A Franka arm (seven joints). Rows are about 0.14 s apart.
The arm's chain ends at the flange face. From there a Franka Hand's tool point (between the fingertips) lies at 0.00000 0.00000 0.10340 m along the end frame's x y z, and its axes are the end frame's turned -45 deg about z.
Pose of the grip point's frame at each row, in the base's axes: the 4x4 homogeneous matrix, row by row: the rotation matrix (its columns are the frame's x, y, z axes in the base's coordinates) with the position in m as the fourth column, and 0 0 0 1 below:
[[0.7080 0.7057 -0.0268 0.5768], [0.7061 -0.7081 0.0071 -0.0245], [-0.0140 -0.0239 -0.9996 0.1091], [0 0 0 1]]
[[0.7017 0.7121 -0.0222 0.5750], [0.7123 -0.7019 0.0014 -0.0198], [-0.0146 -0.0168 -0.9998 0.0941], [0 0 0 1]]
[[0.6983 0.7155 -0.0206 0.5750], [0.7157 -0.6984 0.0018 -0.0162], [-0.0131 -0.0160 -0.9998 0.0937], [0 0 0 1]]
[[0.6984 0.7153 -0.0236 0.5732], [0.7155 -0.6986 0.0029 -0.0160], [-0.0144 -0.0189 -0.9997 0.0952], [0 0 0 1]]
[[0.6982 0.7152 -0.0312 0.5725], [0.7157 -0.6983 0.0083 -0.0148], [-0.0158 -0.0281 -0.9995 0.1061], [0 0 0 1]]
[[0.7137 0.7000 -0.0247 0.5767], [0.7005 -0.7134 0.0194 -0.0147], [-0.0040 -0.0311 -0.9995 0.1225], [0 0 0 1]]
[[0.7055 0.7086 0.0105 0.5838], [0.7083 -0.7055 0.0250 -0.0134], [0.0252 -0.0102 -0.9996 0.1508], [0 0 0 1]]
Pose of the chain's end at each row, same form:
[[0.9996 -0.0016 -0.0268 0.5796], [-0.0014 -1.0000 0.0071 -0.0252], [-0.0268 -0.0070 -0.9996 0.2125], [0 0 0 1]]
[[0.9997 0.0074 -0.0222 0.5773], [0.0074 -1.0000 0.0014 -0.0199], [-0.0222 -0.0016 -0.9998 0.1975], [0 0 0 1]]
[[0.9997 0.0122 -0.0206 0.5771], [0.0122 -0.9999 0.0018 -0.0164], [-0.0206 -0.0021 -0.9998 0.1971], [0 0 0 1]]
[[0.9996 0.0120 -0.0236 0.5756], [0.0120 -0.9999 0.0029 -0.0163], [-0.0235 -0.0032 -0.9997 0.1986], [0 0 0 1]]
[[0.9994 0.0120 -0.0312 0.5757], [0.0123 -0.9998 0.0083 -0.0157], [-0.0310 -0.0087 -0.9995 0.2094], [0 0 0 1]]
[[0.9996 -0.0097 -0.0247 0.5793], [-0.0091 -0.9998 0.0194 -0.0167], [-0.0248 -0.0192 -0.9995 0.2258], [0 0 0 1]]
[[0.9999 0.0022 0.0105 0.5827], [0.0020 -0.9997 0.0250 -0.0160], [0.0106 -0.0250 -0.9996 0.2542], [0 0 0 1]]

